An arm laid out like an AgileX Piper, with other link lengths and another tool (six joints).
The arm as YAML. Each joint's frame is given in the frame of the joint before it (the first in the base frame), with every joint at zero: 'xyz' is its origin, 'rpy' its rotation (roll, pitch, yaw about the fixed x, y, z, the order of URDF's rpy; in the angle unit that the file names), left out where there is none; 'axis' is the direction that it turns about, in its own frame. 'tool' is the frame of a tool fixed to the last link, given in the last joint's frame.
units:
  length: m
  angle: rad
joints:
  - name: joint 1
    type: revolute
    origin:
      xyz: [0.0, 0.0, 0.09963]
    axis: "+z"
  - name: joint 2
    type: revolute
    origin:
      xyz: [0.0, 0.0, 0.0]
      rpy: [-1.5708, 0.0, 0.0]
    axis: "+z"
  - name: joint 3
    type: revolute
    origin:
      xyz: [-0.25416, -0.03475, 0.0]
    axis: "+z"
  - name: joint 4
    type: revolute
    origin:
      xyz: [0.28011, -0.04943, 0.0]
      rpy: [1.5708, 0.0, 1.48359]
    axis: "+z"
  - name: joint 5
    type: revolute
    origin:
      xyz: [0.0, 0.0, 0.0]
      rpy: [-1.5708, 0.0, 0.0]
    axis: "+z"
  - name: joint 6
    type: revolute
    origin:
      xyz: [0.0, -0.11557, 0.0]
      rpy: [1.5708, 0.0, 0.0]
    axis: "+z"
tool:
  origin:
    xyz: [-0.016, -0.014, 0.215]
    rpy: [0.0, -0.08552, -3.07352]
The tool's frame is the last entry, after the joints.
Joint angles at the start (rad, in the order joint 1, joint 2, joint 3, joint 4, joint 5, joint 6):
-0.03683 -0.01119 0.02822 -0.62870 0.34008 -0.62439
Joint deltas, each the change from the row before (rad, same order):
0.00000 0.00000 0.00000 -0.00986 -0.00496 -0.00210
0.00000 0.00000 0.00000 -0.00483 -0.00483 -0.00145
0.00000 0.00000 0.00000 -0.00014 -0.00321 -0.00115
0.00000 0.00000 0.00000 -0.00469 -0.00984 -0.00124
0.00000 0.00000 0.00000 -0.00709 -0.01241 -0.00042
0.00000 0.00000 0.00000 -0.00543 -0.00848 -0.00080
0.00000 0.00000 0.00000 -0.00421 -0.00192 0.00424
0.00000 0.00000 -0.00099 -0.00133 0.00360 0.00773
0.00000 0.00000 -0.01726 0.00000 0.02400 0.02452
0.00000 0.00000 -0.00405 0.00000 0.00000 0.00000
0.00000 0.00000 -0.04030 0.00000 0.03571 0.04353
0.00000 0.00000 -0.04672 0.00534 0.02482 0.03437
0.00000 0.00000 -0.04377 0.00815 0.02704 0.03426
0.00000 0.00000 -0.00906 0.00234 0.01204 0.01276
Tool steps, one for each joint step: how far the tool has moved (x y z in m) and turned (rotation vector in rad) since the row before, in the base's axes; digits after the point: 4 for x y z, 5 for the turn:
0.0003 0.0003 0.0018 -0.01218 -0.00314 0.00266
0.0003 0.0006 0.0015 -0.00654 -0.00335 0.00283
0.0002 0.0006 0.0008 -0.00147 -0.00229 0.00213
0.0007 0.0016 0.0028 -0.00657 -0.00738 0.00581
0.0008 0.0019 0.0036 -0.00836 -0.00949 0.00709
0.0005 0.0013 0.0025 -0.00679 -0.00632 0.00493
0.0001 0.0001 0.0007 -0.00025 -0.00227 0.00020
-0.0003 -0.0009 -0.0002 0.00634 0.00021 -0.00356
-0.0019 -0.0051 0.0045 0.02480 -0.00393 -0.01879
-0.0001 0.0000 0.0024 -0.00015 -0.00405 0.00000
-0.0035 -0.0077 0.0155 0.04373 -0.02282 -0.02865
-0.0037 -0.0049 0.0215 0.03952 -0.03630 -0.01896
-0.0045 -0.0050 0.0187 0.04320 -0.03203 -0.01848
-0.0014 -0.0023 0.0021 0.01612 -0.00321 -0.00794

